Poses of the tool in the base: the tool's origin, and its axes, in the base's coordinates. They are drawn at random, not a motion.
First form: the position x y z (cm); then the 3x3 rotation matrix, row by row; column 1 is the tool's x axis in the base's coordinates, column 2 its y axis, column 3 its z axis. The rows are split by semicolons.
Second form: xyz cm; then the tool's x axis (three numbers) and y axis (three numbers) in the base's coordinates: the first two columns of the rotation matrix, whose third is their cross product. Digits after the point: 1 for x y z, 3 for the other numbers.
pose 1, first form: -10.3 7.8 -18.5; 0.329 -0.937 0.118; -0.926 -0.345 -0.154; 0.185 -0.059 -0.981
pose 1, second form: -10.3 7.8 -18.5 0.329 -0.926 0.185 -0.937 -0.345 -0.059
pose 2, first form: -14.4 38.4 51.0; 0.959 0.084 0.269; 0.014 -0.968 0.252; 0.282 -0.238 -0.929
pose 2, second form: -14.4 38.4 51.0 0.959 0.014 0.282 0.084 -0.968 -0.238
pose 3, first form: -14.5 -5.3 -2.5; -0.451 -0.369 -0.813; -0.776 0.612 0.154; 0.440 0.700 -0.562
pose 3, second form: -14.5 -5.3 -2.5 -0.451 -0.776 0.440 -0.369 0.612 0.700
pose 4, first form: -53.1 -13.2 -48.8; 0.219 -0.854 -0.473; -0.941 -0.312 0.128; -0.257 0.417 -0.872
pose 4, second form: -53.1 -13.2 -48.8 0.219 -0.941 -0.257 -0.854 -0.312 0.417
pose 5, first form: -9.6 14.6 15.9; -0.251 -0.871 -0.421; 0.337 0.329 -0.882; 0.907 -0.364 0.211
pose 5, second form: -9.6 14.6 15.9 -0.251 0.337 0.907 -0.871 0.329 -0.364
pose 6, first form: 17.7 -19.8 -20.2; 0.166 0.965 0.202; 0.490 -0.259 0.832; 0.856 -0.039 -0.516
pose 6, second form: 17.7 -19.8 -20.2 0.166 0.490 0.856 0.965 -0.259 -0.039
